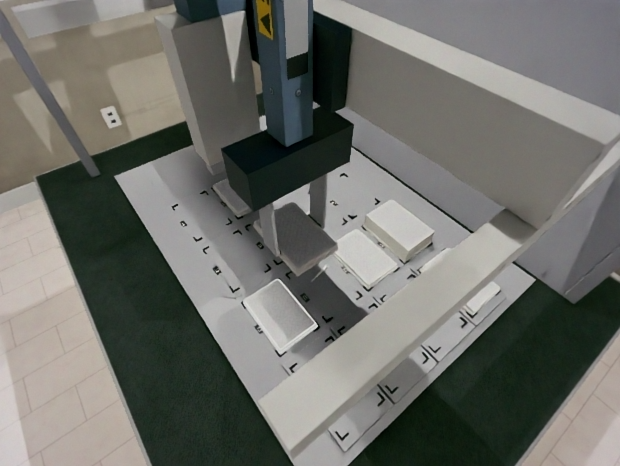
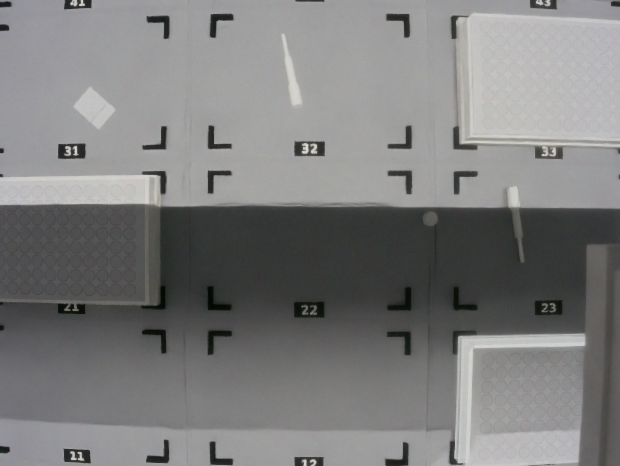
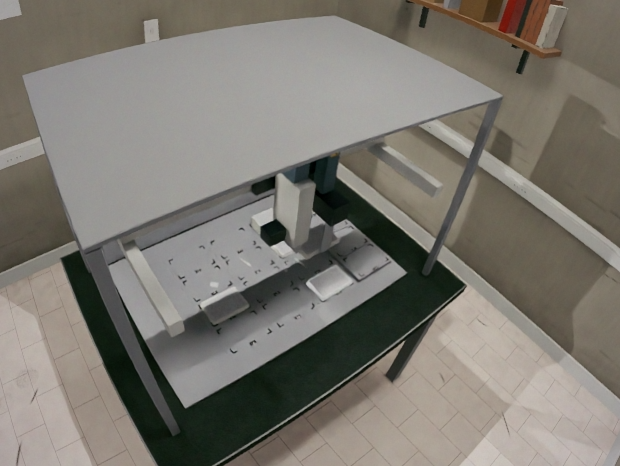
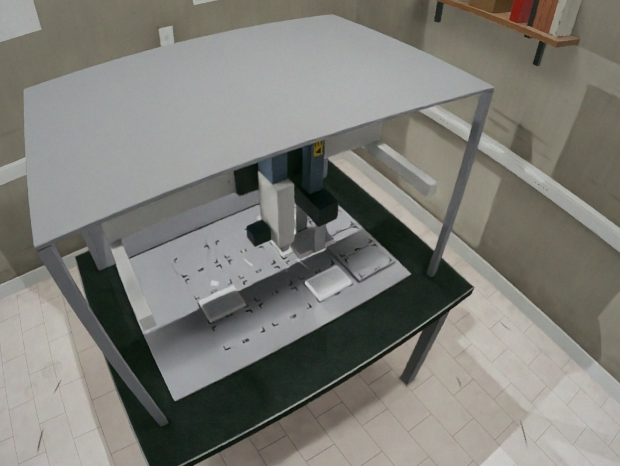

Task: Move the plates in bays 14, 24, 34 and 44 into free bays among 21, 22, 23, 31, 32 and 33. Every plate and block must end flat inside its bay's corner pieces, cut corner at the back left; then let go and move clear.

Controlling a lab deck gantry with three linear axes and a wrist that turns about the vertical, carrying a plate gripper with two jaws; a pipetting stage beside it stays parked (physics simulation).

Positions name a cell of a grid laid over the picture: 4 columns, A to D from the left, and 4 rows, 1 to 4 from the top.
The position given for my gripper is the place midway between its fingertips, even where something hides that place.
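My gripper is visible in image 1 (B3); a white plate is visible in image 1 (B3) as well. My gripper is out of frame in image 2, while the white plate appears in image 2 (D4). My gripper appears in image 3 (C3), and the white plate in image 3 (C3). My gripper is visible in image 4 (B3), the white plate in image 4 (C3).
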